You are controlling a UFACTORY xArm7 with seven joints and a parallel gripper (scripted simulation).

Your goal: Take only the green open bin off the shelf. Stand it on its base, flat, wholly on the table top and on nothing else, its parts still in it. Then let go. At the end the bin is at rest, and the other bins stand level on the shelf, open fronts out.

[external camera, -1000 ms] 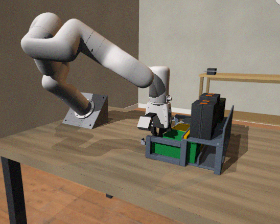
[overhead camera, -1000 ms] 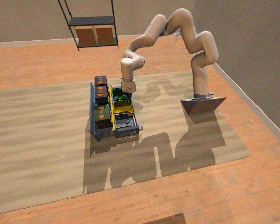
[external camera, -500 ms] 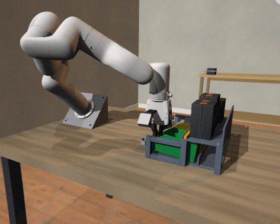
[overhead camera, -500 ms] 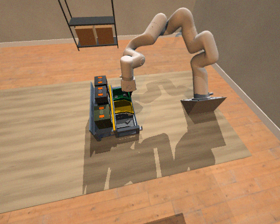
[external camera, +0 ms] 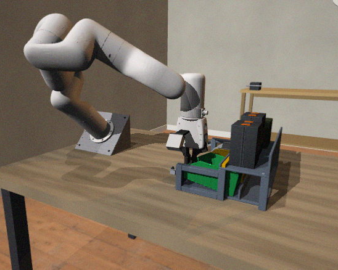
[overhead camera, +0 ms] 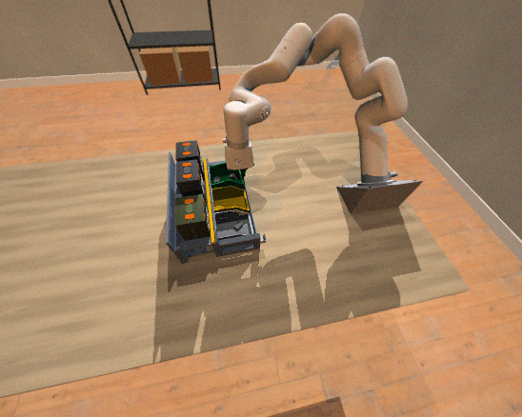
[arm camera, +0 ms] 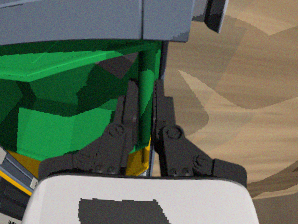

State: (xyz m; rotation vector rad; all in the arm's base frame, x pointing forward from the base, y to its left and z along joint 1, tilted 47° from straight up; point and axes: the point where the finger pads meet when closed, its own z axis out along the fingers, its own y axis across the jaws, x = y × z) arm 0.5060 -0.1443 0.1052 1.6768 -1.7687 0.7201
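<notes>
The green open bin is 80 mm ahead of my hand and 20 mm below it. The rest, counted from my hand: yellow bin: 80 mm ahead, 110 mm to the left, 30 mm below; then grey bin: 90 mm ahead, 220 mm to the left, 30 mm below.
</notes>
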